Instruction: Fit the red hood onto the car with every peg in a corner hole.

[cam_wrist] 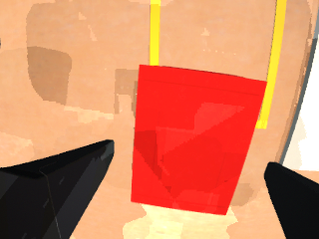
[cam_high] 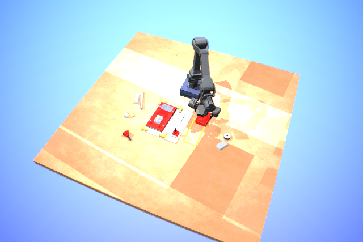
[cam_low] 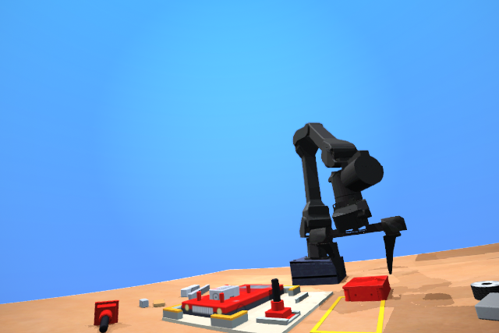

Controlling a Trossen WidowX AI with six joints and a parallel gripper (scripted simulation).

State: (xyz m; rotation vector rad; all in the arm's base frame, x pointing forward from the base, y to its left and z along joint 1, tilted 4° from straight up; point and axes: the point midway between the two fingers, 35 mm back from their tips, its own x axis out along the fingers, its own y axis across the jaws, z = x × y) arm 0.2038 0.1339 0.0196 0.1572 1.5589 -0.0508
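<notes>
The red hood lies 20 mm below my gripper tip. From my gripper tip the other things lie so: grey engine block (120 mm ahead, 240 mm to the right, 10 mm below); then jig (90 mm ahead, 210 mm to the right, 20 mm below); then black wheel (80 mm ahead, 170 mm to the left, 20 mm below).
</notes>
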